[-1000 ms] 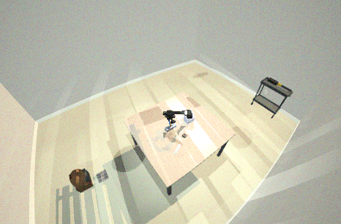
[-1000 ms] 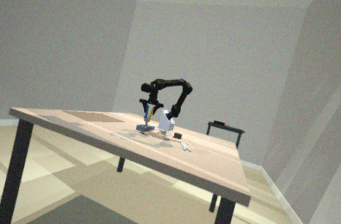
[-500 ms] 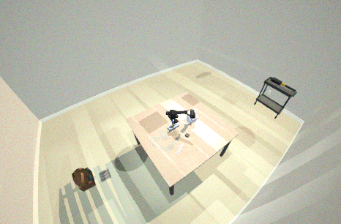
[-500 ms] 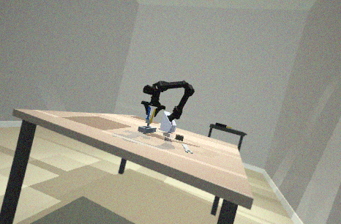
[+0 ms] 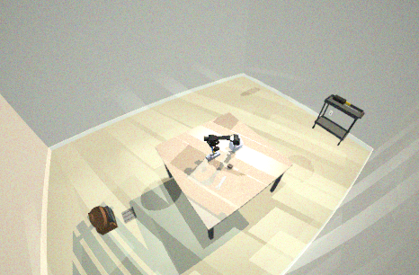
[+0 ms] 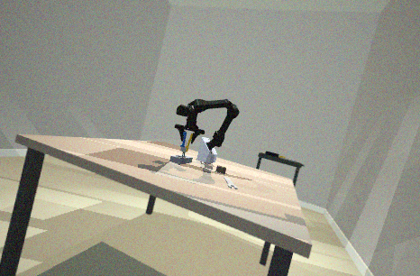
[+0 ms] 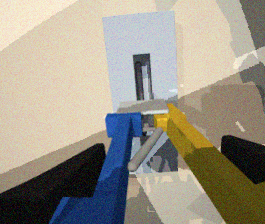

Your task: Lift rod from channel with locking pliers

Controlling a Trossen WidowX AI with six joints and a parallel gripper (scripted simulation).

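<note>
My gripper tip is now 11 cm above the channel block and 1 cm to the left of it. Also, from my gripper tip: grey link bar: 1 cm to the right; rod: 12 cm below, 1 cm to the right; yellow handle: 2 cm to the left, 1 cm above.
</note>
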